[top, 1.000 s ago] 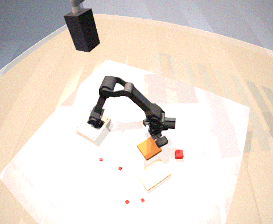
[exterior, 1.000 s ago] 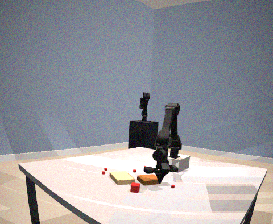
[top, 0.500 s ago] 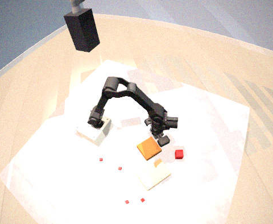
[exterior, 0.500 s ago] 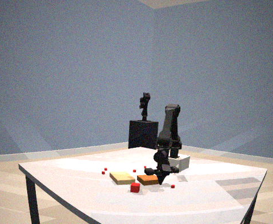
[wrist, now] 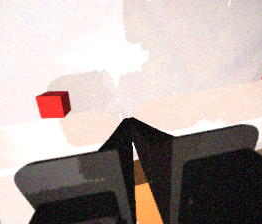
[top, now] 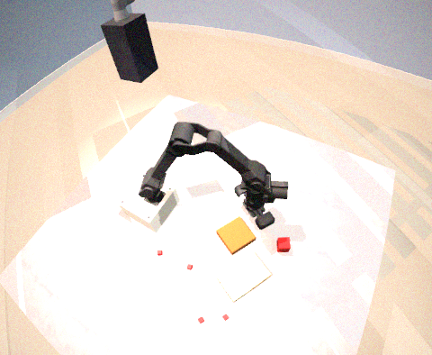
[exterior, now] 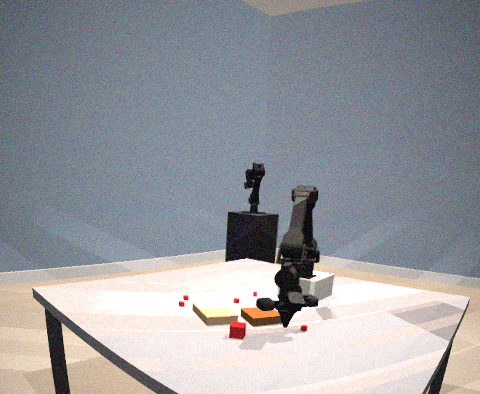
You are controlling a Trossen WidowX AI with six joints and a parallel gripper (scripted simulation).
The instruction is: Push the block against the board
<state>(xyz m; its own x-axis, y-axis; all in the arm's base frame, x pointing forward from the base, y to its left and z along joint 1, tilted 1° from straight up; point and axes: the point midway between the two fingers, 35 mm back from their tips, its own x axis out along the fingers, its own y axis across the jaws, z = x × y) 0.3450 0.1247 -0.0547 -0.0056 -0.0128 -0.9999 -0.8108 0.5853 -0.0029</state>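
The orange square block lies 20 mm behind my gripper tip, 100 mm to the right of it and 10 mm above it. From my gripper tip the other things lie so: pale cream board 70 mm ahead, 230 mm to the right, 10 mm above; red cube 150 mm ahead, 70 mm to the right, 10 mm above.
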